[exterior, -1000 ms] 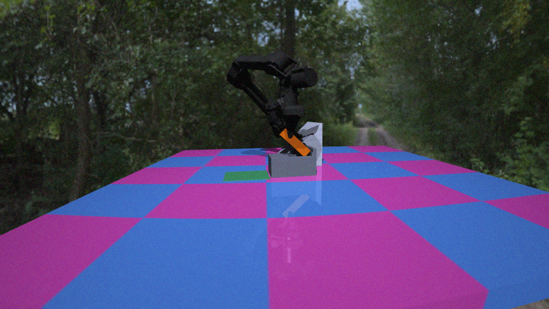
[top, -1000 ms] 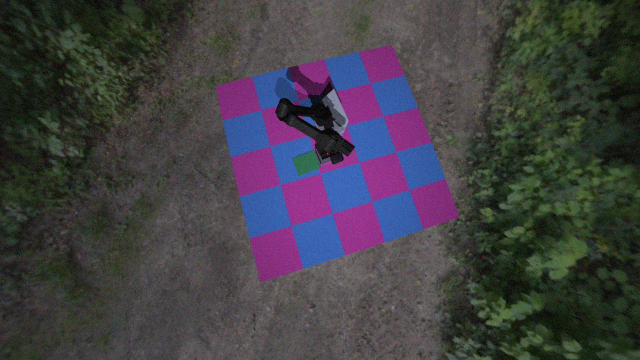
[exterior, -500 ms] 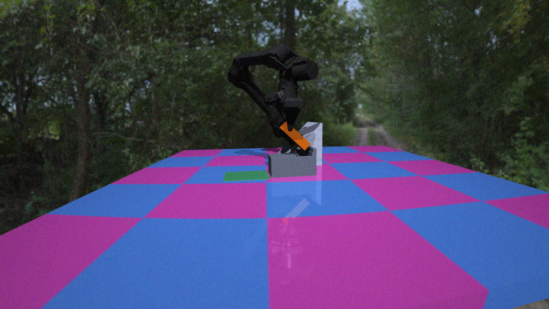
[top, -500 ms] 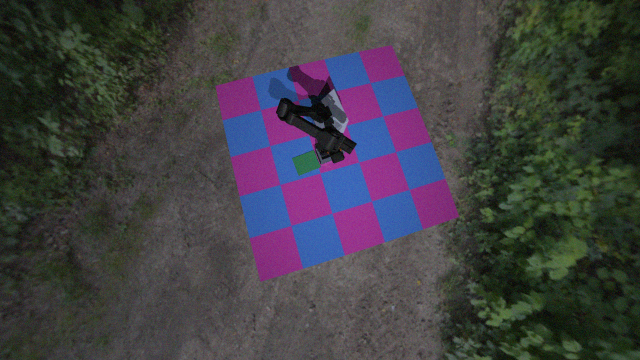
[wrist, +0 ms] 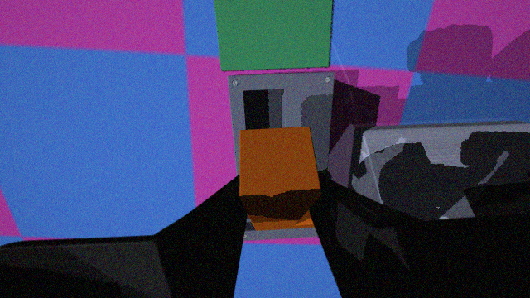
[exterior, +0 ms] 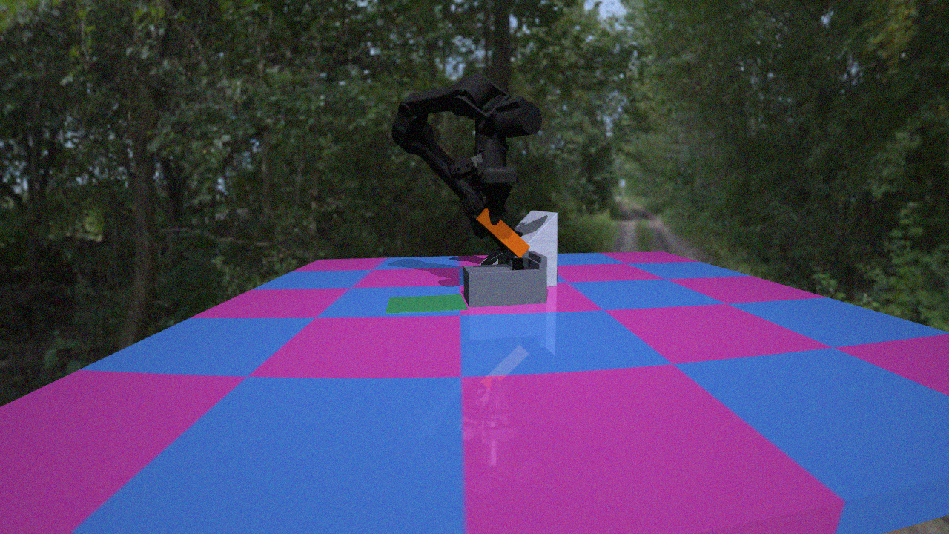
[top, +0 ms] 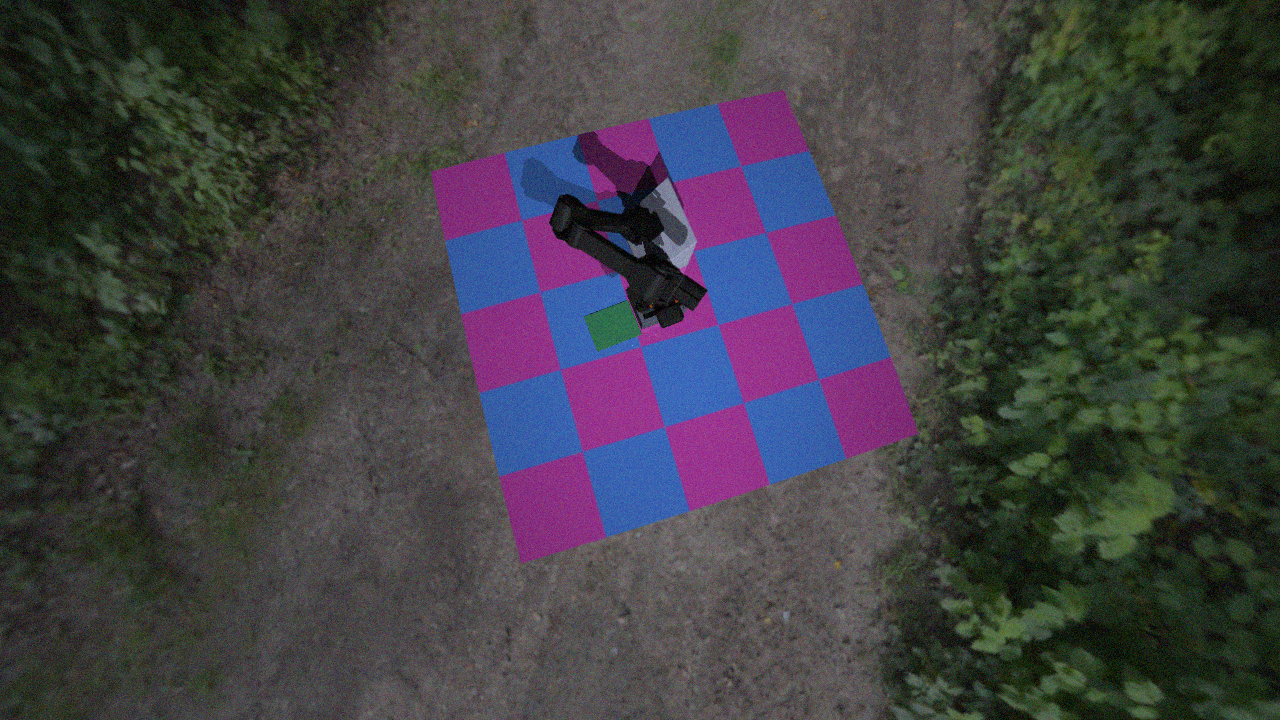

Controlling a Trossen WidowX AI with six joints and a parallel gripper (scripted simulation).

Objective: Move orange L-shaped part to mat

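The green mat lies 17 cm below my gripper tip, 13 cm to the right of it and 2 cm behind it. Round my gripper tip: orange L-shaped part: 3 cm to the left, 3 cm below, 1 cm behind.
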